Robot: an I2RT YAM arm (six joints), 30 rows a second.
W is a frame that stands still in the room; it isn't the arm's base.
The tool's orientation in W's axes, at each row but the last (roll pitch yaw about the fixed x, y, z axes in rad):
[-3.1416 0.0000 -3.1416]
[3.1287 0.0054 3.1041]
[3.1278 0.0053 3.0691]
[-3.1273 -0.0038 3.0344]
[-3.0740 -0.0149 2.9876]
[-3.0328 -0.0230 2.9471]
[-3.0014 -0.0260 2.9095]
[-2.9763 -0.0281 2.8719]
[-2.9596 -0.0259 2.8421]
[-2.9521 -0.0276 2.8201]
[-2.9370 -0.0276 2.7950]
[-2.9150 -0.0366 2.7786]
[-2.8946 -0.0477 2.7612]
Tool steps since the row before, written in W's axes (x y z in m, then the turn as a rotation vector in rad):
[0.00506 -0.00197 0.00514 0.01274 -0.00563 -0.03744]
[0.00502 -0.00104 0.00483 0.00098 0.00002 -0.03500]
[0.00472 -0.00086 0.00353 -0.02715 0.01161 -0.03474]
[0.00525 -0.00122 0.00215 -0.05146 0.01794 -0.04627]
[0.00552 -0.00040 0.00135 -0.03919 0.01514 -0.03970]
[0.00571 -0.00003 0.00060 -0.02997 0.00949 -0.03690]
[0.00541 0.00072 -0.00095 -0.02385 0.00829 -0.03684]
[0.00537 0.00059 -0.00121 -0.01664 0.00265 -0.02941]
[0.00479 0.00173 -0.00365 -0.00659 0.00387 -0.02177]
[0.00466 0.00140 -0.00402 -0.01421 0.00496 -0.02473]
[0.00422 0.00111 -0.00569 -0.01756 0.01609 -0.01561]
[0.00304 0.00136 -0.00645 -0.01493 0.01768 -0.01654]
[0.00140 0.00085 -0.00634 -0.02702 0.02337 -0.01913]
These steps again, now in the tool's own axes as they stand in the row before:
[-0.00506 -0.00197 -0.00514 -0.01274 -0.00563 0.03744]
[-0.00508 -0.00079 -0.00481 -0.00079 -0.00039 0.03500]
[-0.00479 -0.00047 -0.00351 0.02810 0.00914 0.03472]
[-0.00534 -0.00068 -0.00216 0.05291 0.01299 0.04629]
[-0.00550 0.00035 -0.00146 0.04045 0.01165 0.03961]
[-0.00559 0.00099 -0.00084 0.03038 0.00758 0.03700]
[-0.00512 0.00204 0.00054 0.02415 0.00779 0.03675]
[-0.00505 0.00215 0.00072 0.01591 0.00306 0.02977]
[-0.00416 0.00366 0.00293 0.00687 0.00570 0.02128]
[-0.00409 0.00349 0.00331 0.01436 0.00495 0.02465]
[-0.00375 0.00356 0.00497 0.02154 0.01227 0.01401]
[-0.00259 0.00372 0.00567 0.01962 0.01482 0.01431]
[-0.00129 0.00281 0.00578 0.03281 0.01638 0.01724]

